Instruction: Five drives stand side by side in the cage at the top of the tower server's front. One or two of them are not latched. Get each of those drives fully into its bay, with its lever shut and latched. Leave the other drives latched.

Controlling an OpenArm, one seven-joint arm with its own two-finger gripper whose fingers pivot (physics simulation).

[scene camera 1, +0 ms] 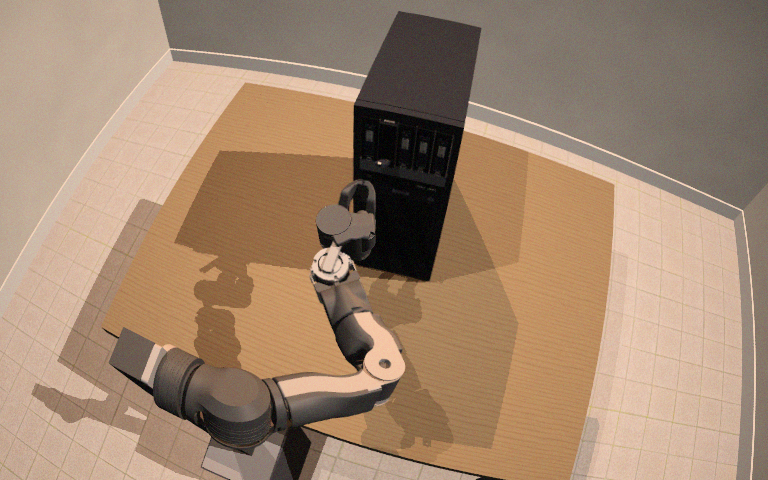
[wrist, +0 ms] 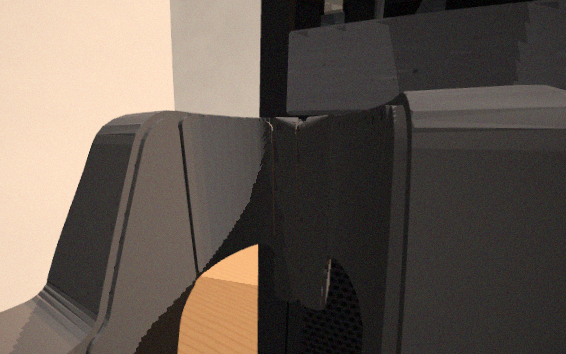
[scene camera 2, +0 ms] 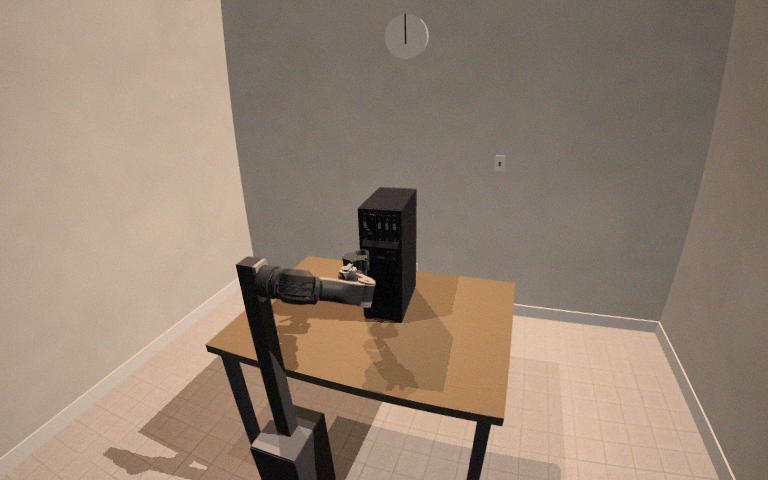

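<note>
The black tower server [scene camera 1: 404, 226] [scene camera 2: 385, 283] stands upright, with five drives side by side in its top cage. The first [scene camera 1: 369, 137], third [scene camera 1: 405, 142], fourth [scene camera 1: 423, 147] and fifth [scene camera 1: 441, 150] from the left show similar grey-marked fronts. The second drive [scene camera 1: 387, 141] looks different: its front is dark, and its lever [scene camera 1: 382, 163] [scene camera 2: 369, 232] juts out near the bottom. Its depth in the bay cannot be told. My gripper [scene camera 1: 361, 182] [scene camera 2: 362, 252] [wrist: 309, 208] is shut and empty, below the cage at the tower's left front. In the wrist view its fingers hide part of the tower front.
A grey ledge [wrist: 345, 70] runs below the drive cage, just above and beyond my fingertips in the wrist view. The tower stands on a wooden table [scene camera 1: 283, 118] [scene camera 2: 481, 339]. My forearm reaches across the table's front left. A wall [scene camera 1: 594, 84] rises behind the tower.
</note>
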